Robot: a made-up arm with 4 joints. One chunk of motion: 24 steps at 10 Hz.
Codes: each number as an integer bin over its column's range. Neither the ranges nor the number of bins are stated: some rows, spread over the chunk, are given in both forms.
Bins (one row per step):
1: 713 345 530 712
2: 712 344 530 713
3: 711 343 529 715
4: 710 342 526 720
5: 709 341 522 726
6: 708 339 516 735
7: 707 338 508 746
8: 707 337 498 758
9: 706 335 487 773
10: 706 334 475 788
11: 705 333 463 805
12: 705 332 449 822
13: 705 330 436 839
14: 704 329 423 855
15: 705 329 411 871
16: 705 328 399 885
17: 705 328 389 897
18: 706 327 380 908
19: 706 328 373 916
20: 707 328 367 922
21: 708 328 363 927
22: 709 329 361 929
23: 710 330 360 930
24: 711 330 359 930
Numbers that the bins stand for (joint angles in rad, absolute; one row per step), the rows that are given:
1: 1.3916 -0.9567 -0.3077 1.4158
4: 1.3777 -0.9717 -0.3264 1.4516
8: 1.3638 -0.9967 -0.4570 1.6217
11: 1.3545 -1.0167 -0.6203 1.8320
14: 1.3498 -1.0366 -0.8068 2.0557
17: 1.3545 -1.0416 -0.9654 2.2436
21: 1.3684 -1.0416 -1.0867 2.3778
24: 1.3823 -1.0317 -1.1054 2.3913
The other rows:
2: 1.3870 -0.9617 -0.3077 1.4203
3: 1.3823 -0.9667 -0.3124 1.4292
5: 1.3731 -0.9767 -0.3450 1.4785
6: 1.3684 -0.9867 -0.3730 1.5187
7: 1.3638 -0.9917 -0.4104 1.5680
9: 1.3591 -1.0067 -0.5083 1.6888
10: 1.3591 -1.0117 -0.5643 1.7559
12: 1.3545 -1.0217 -0.6856 1.9080
13: 1.3545 -1.0317 -0.7462 1.9841
15: 1.3545 -1.0366 -0.8628 2.1273
16: 1.3545 -1.0416 -0.9188 2.1899
18: 1.3591 -1.0466 -1.0074 2.2928
19: 1.3591 -1.0416 -1.0401 2.3286
20: 1.3638 -1.0416 -1.0681 2.3555
22: 1.3731 -1.0366 -1.0961 2.3868
23: 1.3777 -1.0317 -1.1007 2.3913

